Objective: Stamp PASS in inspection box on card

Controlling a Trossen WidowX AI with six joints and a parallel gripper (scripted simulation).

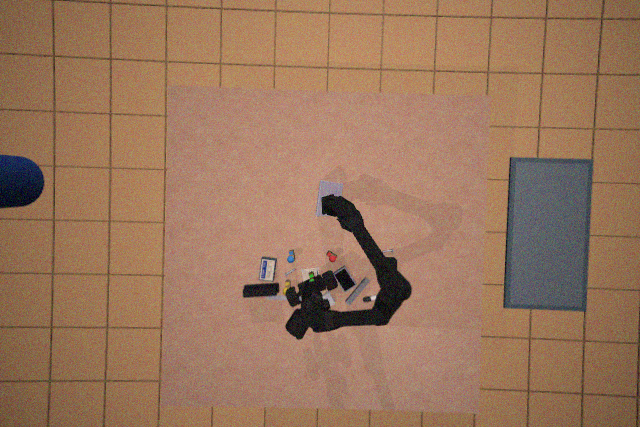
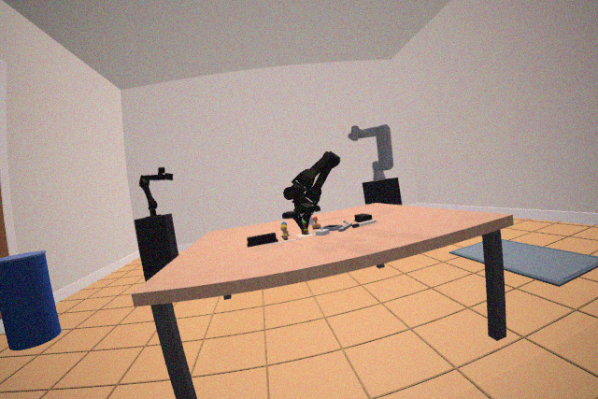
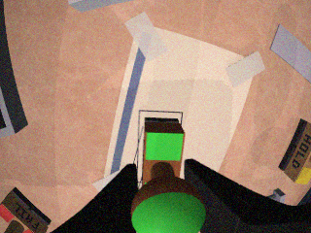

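My gripper tip is 2 cm short of the cream card, 1 cm to the left of it and 2 cm above it. Also, from my gripper tip: grey box: 9 cm ahead, 6 cm to the left, 1 cm below; then red stamp: 9 cm behind, 8 cm to the left; then yellow stamp: 3 cm ahead, 10 cm to the right.
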